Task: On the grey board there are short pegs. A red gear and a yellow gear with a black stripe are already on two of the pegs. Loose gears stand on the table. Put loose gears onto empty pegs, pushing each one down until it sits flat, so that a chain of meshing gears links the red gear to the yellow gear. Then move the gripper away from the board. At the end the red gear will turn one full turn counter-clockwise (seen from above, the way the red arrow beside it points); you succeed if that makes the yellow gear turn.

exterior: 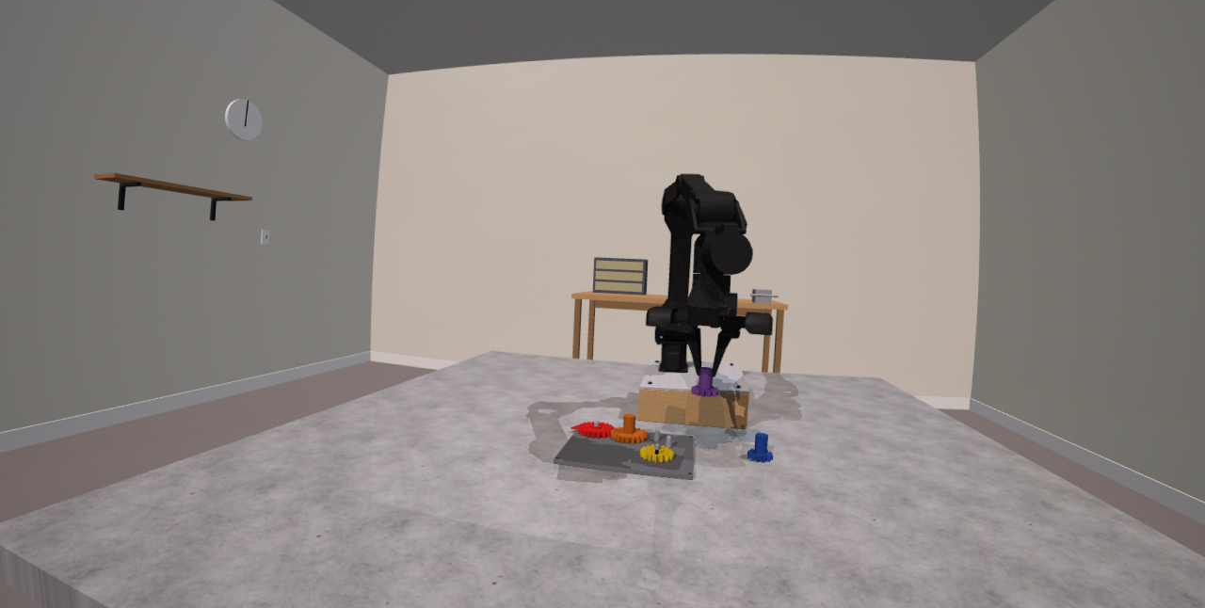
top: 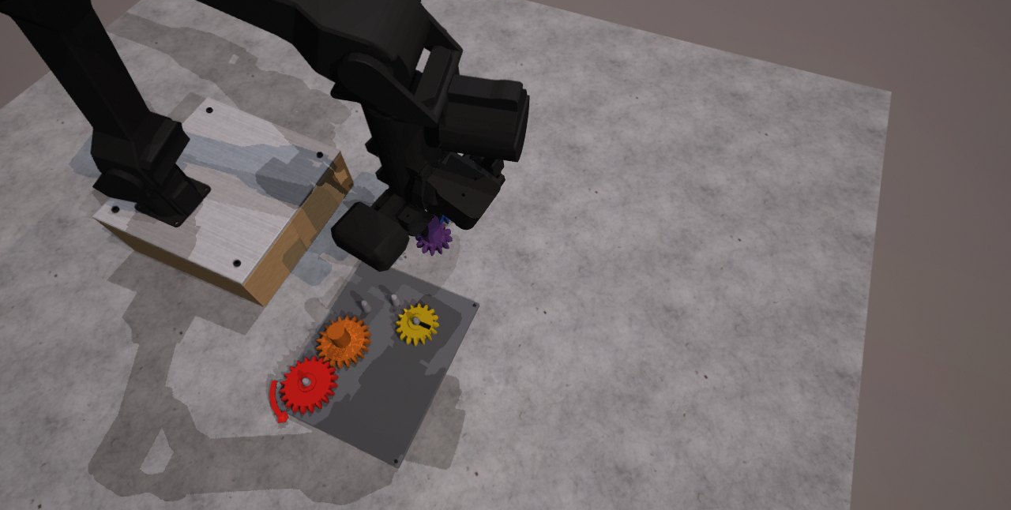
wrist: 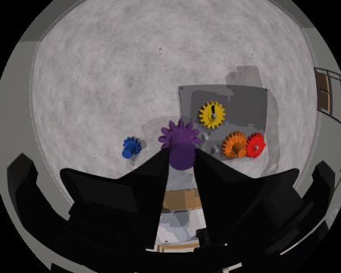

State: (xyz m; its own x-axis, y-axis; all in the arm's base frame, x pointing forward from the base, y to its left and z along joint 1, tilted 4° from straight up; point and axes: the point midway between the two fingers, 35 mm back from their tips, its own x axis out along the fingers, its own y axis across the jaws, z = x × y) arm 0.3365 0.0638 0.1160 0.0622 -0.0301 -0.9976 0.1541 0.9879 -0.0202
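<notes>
Now: the orange gear 70 mm behind my gripper tip, 120 mm to the right of it and 120 mm below it. From my gripper tip the other things lie so: yellow gear 70 mm to the right, 130 mm below; purple gear 10 mm below; blue gear 50 mm behind, 100 mm to the left, 130 mm below.
</notes>
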